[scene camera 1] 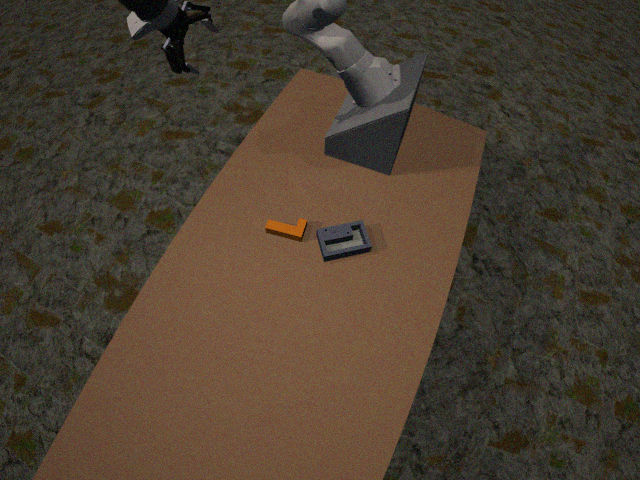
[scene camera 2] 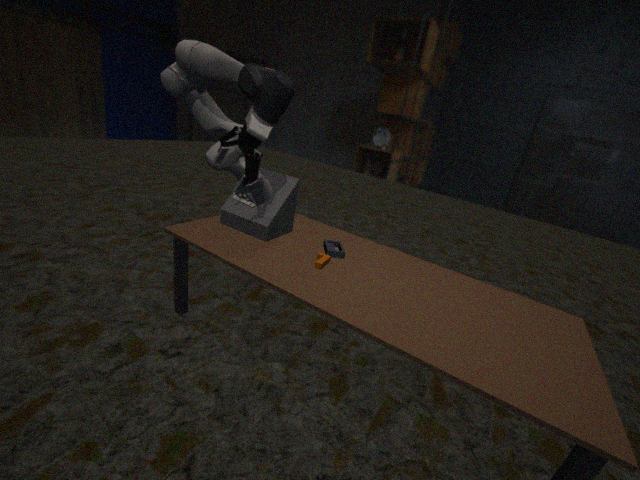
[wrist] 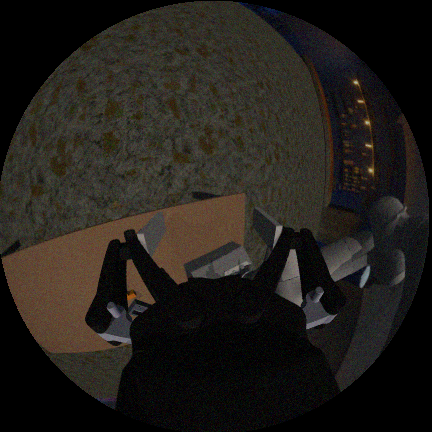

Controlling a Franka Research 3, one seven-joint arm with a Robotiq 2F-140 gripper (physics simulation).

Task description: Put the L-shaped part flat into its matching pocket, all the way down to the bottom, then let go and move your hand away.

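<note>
The orange L-shaped part [scene camera 1: 284, 229] [scene camera 2: 321, 261] [wrist: 131, 295] lies flat on the table. In scene camera 1 its short leg is at the right end and points back. The dark grey block with the L-shaped pocket [scene camera 1: 347, 252] [scene camera 2: 336, 254] stands just right of it, a small gap between them. The pocket's pale floor shows and it is empty. In the wrist view the block [wrist: 142, 303] is partly hidden by my gripper. My gripper [scene camera 1: 202, 47] [scene camera 2: 233, 167] [wrist: 208, 218] is open and empty, high up and far from both, tilted, with its fingers pointing sideways toward the base side.
The wooden table [scene camera 1: 258, 335] [scene camera 2: 439, 310] [wrist: 65, 280] carries the grey wedge-shaped arm base [scene camera 1: 361, 142] [scene camera 2: 245, 222] [wrist: 215, 260] at one end. The white arm [scene camera 1: 351, 51] [scene camera 2: 211, 56] rises from it. A wooden shelf unit [scene camera 2: 428, 46] stands far behind the table.
</note>
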